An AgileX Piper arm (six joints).
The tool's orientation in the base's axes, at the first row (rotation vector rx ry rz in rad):
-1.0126, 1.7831, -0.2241
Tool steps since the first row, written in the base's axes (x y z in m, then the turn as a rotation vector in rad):
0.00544, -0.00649, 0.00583, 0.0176, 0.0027, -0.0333
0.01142, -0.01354, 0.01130, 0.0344, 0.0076, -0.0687
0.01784, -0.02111, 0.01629, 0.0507, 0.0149, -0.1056
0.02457, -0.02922, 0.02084, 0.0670, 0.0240, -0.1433
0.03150, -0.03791, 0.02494, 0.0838, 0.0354, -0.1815
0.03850, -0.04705, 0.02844, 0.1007, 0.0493, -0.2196
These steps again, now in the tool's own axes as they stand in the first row. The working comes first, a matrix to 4 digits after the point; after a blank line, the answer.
The tool's axes in the first row as the columns of a matrix, in the base's axes (used below as rounded here):
-0.1176, -0.5290, 0.8404
-0.7205, 0.6278, 0.2944
-0.6834, -0.5709, -0.4550

0.00005, -0.01028, 0.00001, 0.0187, 0.0114, 0.0307
0.00069, -0.02099, 0.00047, 0.0374, 0.0258, 0.0624
0.00198, -0.03199, 0.00137, 0.0555, 0.0428, 0.0950
0.00392, -0.04324, 0.00256, 0.0728, 0.0614, 0.1286
0.00657, -0.05470, 0.00396, 0.0887, 0.0815, 0.1634
0.00994, -0.06614, 0.00556, 0.1027, 0.1030, 0.1991

